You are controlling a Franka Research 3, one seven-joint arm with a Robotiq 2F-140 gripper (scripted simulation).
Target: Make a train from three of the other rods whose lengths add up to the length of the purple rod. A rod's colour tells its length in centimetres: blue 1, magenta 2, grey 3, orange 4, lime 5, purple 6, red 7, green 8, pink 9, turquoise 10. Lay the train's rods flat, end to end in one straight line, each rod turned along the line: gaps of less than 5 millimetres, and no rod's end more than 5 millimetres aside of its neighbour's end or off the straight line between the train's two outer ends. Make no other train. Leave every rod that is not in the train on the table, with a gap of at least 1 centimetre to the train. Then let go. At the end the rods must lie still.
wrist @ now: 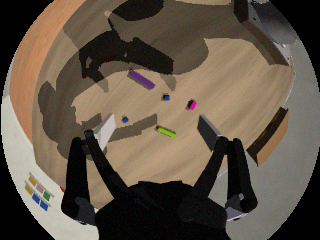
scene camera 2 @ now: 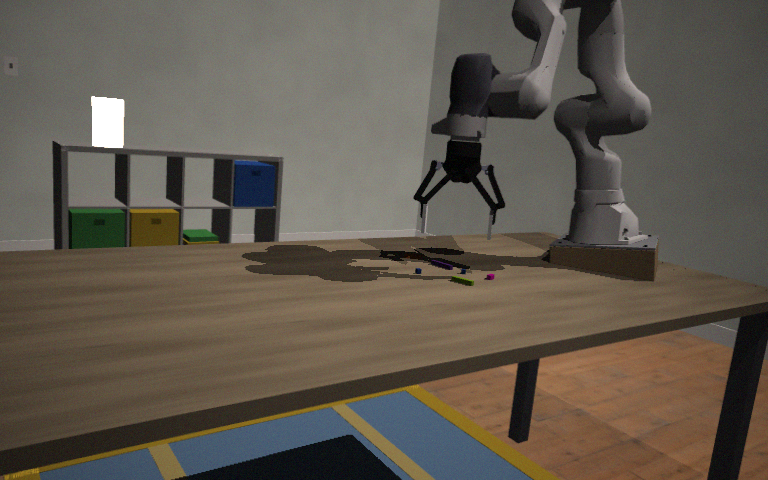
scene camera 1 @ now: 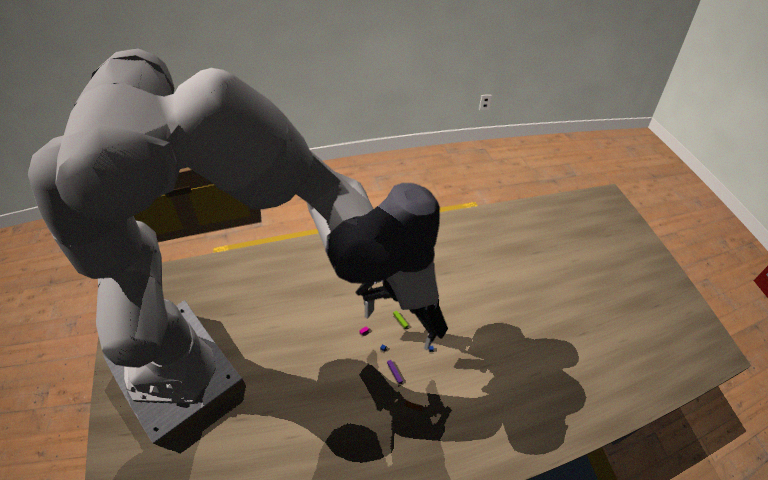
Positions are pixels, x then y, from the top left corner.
Scene:
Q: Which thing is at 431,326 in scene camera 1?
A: The gripper.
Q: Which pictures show the gripper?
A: The wrist view, scene camera 2 and scene camera 1: all of them.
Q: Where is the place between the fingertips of the gripper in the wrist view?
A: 156,121

